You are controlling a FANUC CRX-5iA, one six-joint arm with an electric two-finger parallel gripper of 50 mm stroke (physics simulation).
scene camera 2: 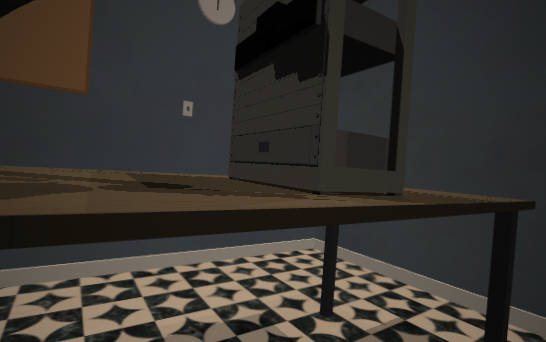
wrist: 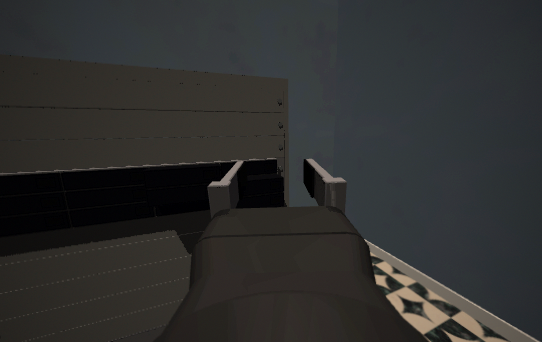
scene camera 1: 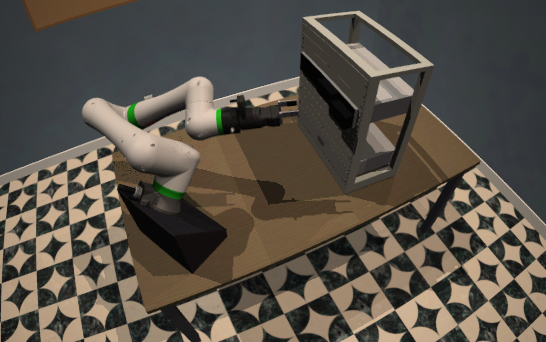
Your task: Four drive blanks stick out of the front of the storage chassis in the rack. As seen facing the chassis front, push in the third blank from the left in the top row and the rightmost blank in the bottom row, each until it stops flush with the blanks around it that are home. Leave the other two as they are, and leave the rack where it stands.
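Seen in the pictures: gripper, fingertip midpoint: (wrist: 275,172) (scene camera 1: 297,107); arm's base, link origin: (scene camera 1: 161,205).
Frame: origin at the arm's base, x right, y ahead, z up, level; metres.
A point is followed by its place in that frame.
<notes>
The grey rack (scene camera 1: 395,40) {y 0.994, x -0.227, z 0.422 m} (scene camera 2: 332,100) {y 0.778, x 0.000, z 0.011 m} (wrist: 150,90) {y 0.727, x -0.235, z 0.387 m} stands upright on the table. The black storage chassis (scene camera 1: 312,77) {y 0.699, x -0.344, z 0.205 m} (wrist: 100,185) {y 0.702, x -0.311, z 0.242 m} crosses its front below the plain upper panels. In the wrist view a dark block (wrist: 182,180) {y 0.682, x -0.190, z 0.246 m} stands out right of the chassis middle, and another dark blank (wrist: 265,185) {y 0.698, x -0.058, z 0.225 m} appears to stick out at the right end. Dark shading hides the exact rows and how far they protrude. My gripper (scene camera 1: 296,108) {y 0.540, x -0.075, z 0.276 m} (wrist: 275,172) {y 0.540, x -0.075, z 0.276 m} is open and empty, pointing at the front near the chassis's right end, apparently some way off it. It does not show in scene camera 2.
The wooden table (scene camera 1: 310,230) {y 0.552, x 0.133, z -0.196 m} (scene camera 2: 150,225) {y 0.416, x 0.226, z -0.210 m} carries the rack and the arm's black pedestal (scene camera 1: 200,240) {y 0.120, x 0.151, z -0.052 m}. The lower rack front is a pale vented panel (wrist: 100,280) {y 0.714, x -0.343, z 0.077 m}. Blue-grey wall (wrist: 425,125) shows past the rack's right edge, and patterned floor (wrist: 412,305) lies below.
</notes>
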